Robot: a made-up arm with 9 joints. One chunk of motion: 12 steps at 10 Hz.
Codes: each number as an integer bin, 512 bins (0 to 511) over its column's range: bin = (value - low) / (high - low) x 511, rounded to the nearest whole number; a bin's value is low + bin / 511 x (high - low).
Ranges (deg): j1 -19..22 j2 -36..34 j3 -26..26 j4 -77..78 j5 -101..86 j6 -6..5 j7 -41..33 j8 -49..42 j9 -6..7
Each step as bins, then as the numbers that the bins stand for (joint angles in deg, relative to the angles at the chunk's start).
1 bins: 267 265 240 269 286 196 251 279 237
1 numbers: 2.42 0.30 -1.58 4.59 3.66 -1.78 -4.65 0.68 0.03
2 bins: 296 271 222 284 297 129 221 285 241
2 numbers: 4.75 1.12 -3.41 9.14 7.69 -3.22 -9.00 1.75 0.13
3 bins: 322 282 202 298 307 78 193 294 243
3 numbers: 6.84 2.63 -5.44 13.39 11.35 -4.32 -13.05 3.36 0.18
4 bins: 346 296 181 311 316 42 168 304 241
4 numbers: 8.76 4.55 -7.58 17.33 14.64 -5.10 -16.67 5.14 0.13
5 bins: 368 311 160 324 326 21 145 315 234
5 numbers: 10.53 6.60 -9.72 21.28 18.30 -5.55 -20.00 7.10 -0.05
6 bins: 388 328 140 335 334 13 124 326 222
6 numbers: 12.13 8.93 -11.75 24.61 21.23 -5.72 -23.04 9.05 -0.35
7 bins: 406 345 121 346 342 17 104 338 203
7 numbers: 13.58 11.26 -13.69 27.95 24.15 -5.63 -25.94 11.19 -0.84
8 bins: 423 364 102 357 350 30 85 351 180
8 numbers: 14.94 13.86 -15.62 31.29 27.08 -5.35 -28.69 13.51 -1.42
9 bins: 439 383 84 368 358 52 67 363 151
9 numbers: 16.22 16.47 -17.45 34.62 30.01 -4.88 -31.30 15.64 -2.16
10 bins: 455 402 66 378 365 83 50 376 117
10 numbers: 17.51 19.07 -19.28 37.66 32.57 -4.21 -33.76 17.96 -3.02
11 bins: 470 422 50 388 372 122 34 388 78
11 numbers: 18.71 21.81 -20.91 40.69 35.13 -3.37 -36.08 20.10 -4.02
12 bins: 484 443 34 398 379 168 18 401 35
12 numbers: 19.83 24.68 -22.54 43.72 37.69 -2.38 -38.39 22.41 -5.11
